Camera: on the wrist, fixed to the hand. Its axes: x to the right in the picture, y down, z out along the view.
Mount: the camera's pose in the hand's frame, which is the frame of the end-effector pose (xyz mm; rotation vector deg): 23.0 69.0 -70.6 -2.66 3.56 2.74
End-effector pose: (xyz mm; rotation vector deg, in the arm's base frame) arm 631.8 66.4 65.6 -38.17 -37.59 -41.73
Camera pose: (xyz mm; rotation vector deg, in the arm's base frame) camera 718.7 45.2 17.9 -39.93 -32.42 -41.19
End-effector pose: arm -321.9 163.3 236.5 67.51 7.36 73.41
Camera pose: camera -405.6 212.2 266.1 63.49 6.65 77.73
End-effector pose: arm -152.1 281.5 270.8 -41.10 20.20 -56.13
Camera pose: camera -137.1 259.0 173.1 -41.17 25.56 -54.57
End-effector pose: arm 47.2 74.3 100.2 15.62 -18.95 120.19
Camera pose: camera -28.0 81.9 32.7 9.92 -20.14 122.49
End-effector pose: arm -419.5 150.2 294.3 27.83 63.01 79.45
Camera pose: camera -518.6 162.5 311.4 25.23 63.58 84.48
